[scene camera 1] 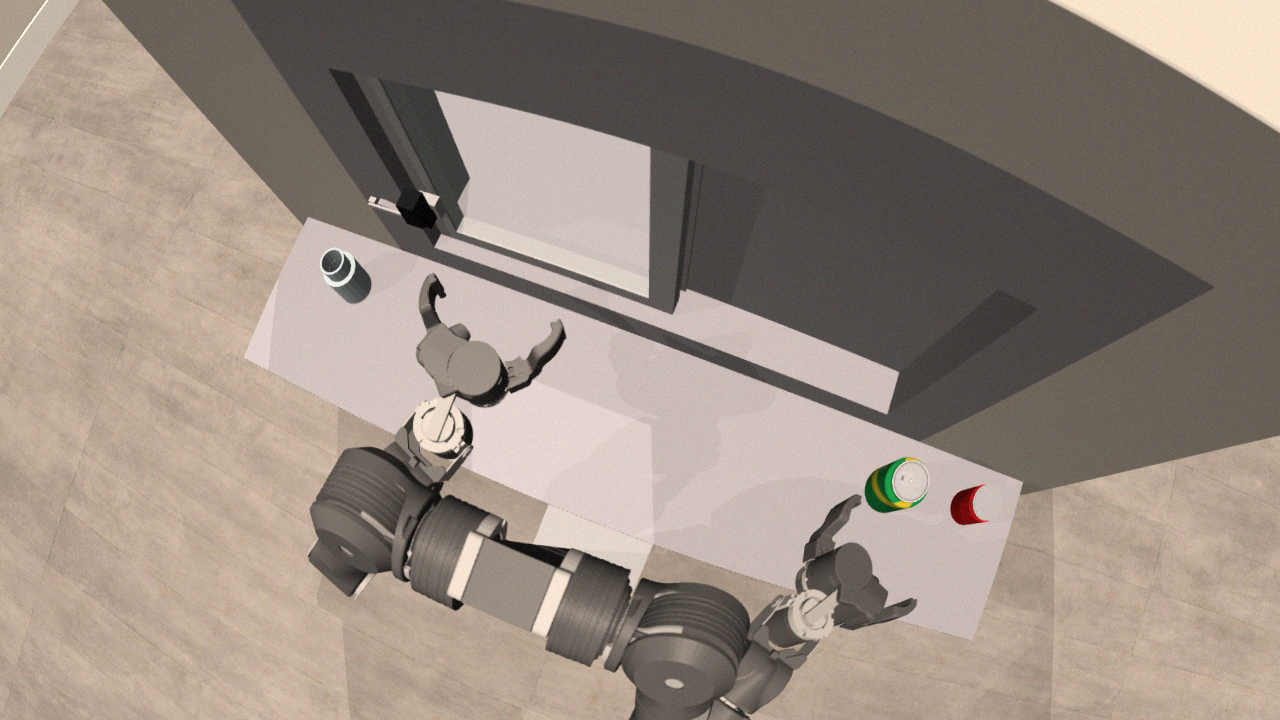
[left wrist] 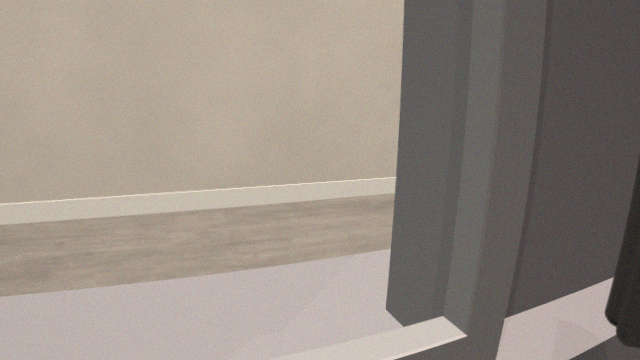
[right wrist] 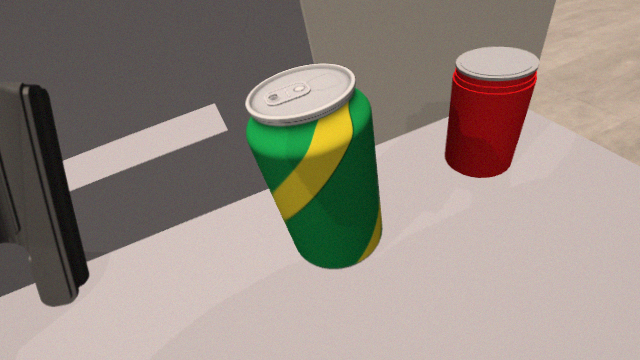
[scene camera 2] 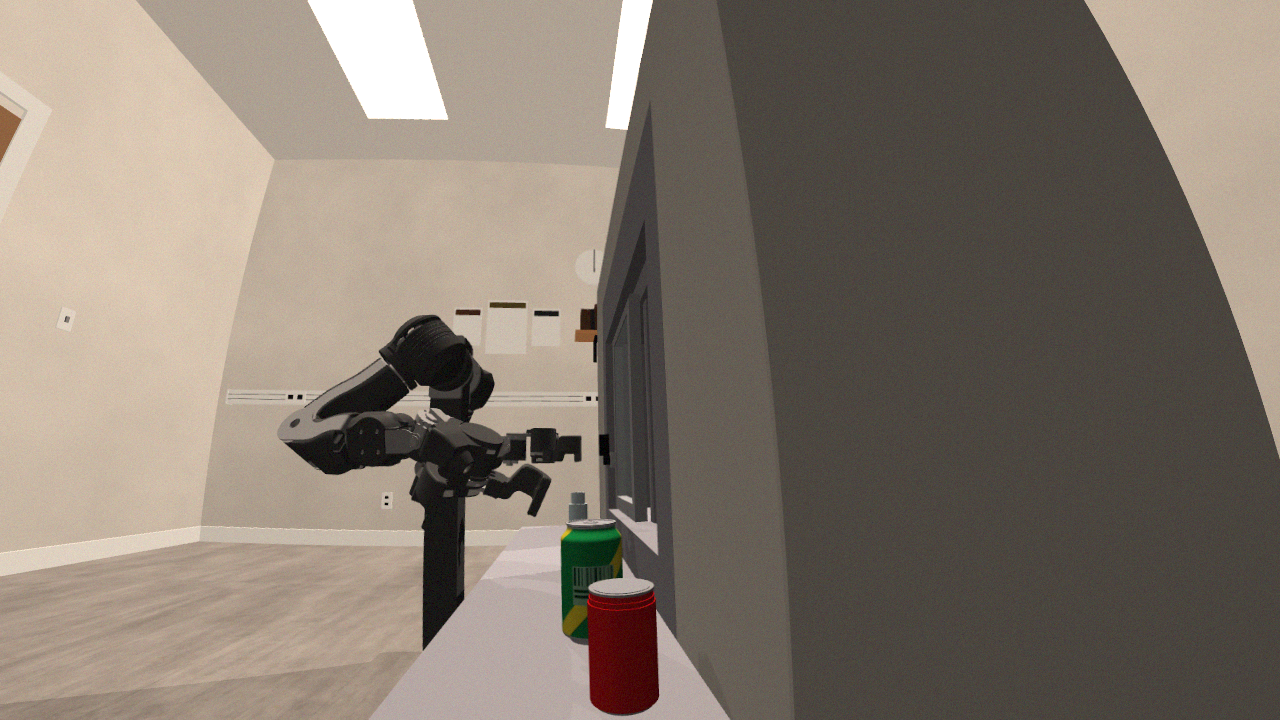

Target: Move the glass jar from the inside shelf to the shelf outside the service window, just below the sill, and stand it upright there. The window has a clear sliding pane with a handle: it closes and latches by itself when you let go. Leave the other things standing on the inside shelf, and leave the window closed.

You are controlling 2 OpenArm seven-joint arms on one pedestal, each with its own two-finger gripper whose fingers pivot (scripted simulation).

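My left gripper (scene camera 1: 497, 302) is 88 cm from the lens, while my right gripper (scene camera 1: 876, 555) is 94 cm from the lens. I see a glass jar (scene camera 1: 350, 280) that is 111 cm from the lens. A black handle (scene camera 1: 412, 205) is there too, 90 cm from the lens, and the marked spots on the glass jar and the black handle are 24 cm apart.
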